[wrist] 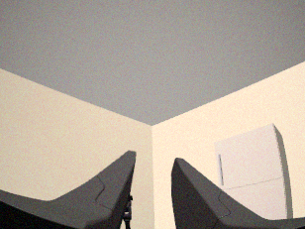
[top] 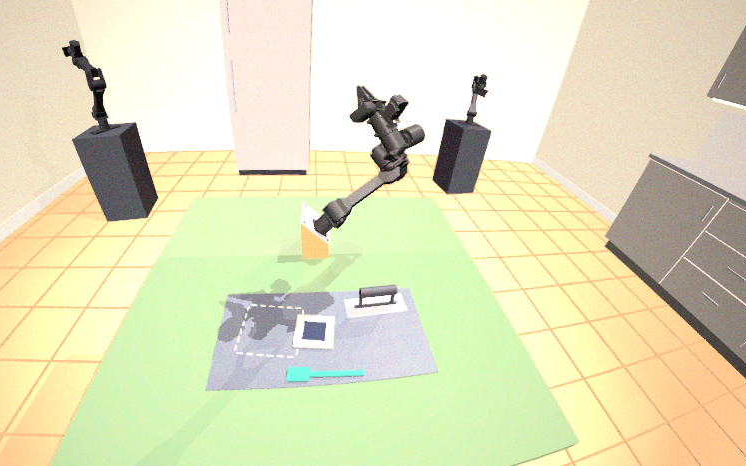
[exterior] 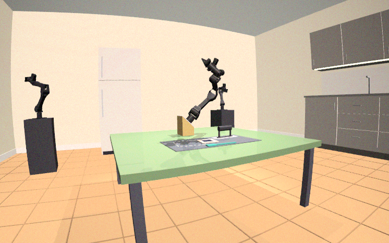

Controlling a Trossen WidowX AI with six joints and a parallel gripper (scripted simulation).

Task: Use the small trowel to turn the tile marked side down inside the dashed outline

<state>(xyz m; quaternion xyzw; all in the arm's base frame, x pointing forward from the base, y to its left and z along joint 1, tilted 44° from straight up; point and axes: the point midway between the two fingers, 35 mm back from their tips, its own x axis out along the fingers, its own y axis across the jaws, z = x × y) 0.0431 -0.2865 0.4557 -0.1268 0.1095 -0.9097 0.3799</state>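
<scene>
The trowel is 61 cm below my gripper tip, 22 cm ahead of it and 3 cm to the left of it. Round my gripper tip: square tile: 64 cm below, 28 cm ahead, 17 cm to the right; then teal flat tool: 64 cm below, 42 cm ahead, 19 cm to the right; then grey mat: 67 cm below, 29 cm ahead, 14 cm to the right.
</scene>
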